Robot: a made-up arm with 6 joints.
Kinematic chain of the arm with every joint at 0, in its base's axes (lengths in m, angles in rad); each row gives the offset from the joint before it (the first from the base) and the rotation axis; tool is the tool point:
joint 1: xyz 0 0 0.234 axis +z
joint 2: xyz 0 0.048 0 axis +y
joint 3: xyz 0 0 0.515 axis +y
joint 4: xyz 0 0 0.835 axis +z
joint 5: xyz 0 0 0 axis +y
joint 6: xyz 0 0 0.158 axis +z
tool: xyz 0 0 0
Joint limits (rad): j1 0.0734..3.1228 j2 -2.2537..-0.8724 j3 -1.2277..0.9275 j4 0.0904..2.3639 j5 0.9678..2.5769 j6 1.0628..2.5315
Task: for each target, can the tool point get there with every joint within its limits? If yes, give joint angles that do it. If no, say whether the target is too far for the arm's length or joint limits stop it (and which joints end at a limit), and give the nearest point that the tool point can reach.
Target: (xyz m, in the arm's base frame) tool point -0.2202 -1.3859 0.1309
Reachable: yes | joints 1.5273 -1.5535 -0.2594 0.8306 1.2788 2.0564
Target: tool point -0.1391 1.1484 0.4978
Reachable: no: joint limits stop it (at a limit: joint 1, joint 2, joint 3) | nearest point -0.3281 0.1444 1.3012 | short by 1.300 m
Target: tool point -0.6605 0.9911 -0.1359
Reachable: no: joint limits stop it (at a limit: joint 1, joint 3) | nearest point -0.9050 0.1271 -0.3298 | short by 0.919 m
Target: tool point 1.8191 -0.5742 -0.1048
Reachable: no: too far | nearest point 1.3623 -0.4300 -0.0197 | short by 0.486 m
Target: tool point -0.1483 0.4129 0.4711
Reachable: no: joint limits stop it (at a limit: joint 1, joint 3, joint 5) | nearest point -0.4831 0.0767 1.1939 | short by 0.865 m
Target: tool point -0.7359 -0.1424 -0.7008
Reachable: yes | joints 0.4331 -2.0313 -0.7925 1.3288 2.1106 1.9236
